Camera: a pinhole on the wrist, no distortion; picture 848 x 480 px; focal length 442.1 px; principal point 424.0 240.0 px. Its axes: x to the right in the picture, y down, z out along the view. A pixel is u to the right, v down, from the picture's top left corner.
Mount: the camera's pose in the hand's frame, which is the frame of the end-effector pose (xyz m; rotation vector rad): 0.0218 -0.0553 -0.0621 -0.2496 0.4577 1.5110
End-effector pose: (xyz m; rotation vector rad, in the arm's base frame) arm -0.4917 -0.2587 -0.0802 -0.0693 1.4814 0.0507
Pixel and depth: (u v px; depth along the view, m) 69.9 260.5 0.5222
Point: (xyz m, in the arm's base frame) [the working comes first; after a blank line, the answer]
In the camera's frame: -0.4183 0.0242 0.5222

0.1151 -0.4161 -0.0942
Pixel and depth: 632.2 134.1 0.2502
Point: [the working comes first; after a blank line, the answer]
In the camera's frame: 0.1178 -0.0599 0.2502

-0.3923 -0.0964 -0.1877
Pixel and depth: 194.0 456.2 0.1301
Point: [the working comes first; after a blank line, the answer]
In the camera's frame: -0.0677 0.0636 0.1301

-0.3989 -0.3073 -0.0479
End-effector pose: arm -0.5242 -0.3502 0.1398 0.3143 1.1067 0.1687
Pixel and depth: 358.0 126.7 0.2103
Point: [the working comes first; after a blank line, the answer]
In the camera's frame: -0.0314 -0.0539 0.2103

-0.3596 -0.3377 0.1075
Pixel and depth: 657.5 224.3 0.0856
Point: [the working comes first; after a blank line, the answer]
In the camera's frame: 0.0452 -0.0030 0.0856

-0.5132 -0.3177 0.1140
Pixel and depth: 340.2 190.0 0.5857
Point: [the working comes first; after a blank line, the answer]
In the camera's frame: -0.1110 -0.0662 0.5857

0.0001 -0.2945 0.2347
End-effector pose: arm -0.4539 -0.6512 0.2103 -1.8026 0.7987 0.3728
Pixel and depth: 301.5 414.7 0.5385
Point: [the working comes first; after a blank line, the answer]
In the camera's frame: -0.1492 0.2128 0.5385

-0.5136 -0.1549 0.0500
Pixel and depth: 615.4 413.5 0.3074
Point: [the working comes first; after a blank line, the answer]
In the camera's frame: 0.1331 0.1206 0.3074

-0.6128 -0.5176 0.0364
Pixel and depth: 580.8 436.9 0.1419
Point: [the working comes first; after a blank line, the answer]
In the camera's frame: 0.0503 0.0632 0.1419

-0.5009 -0.6087 0.1656
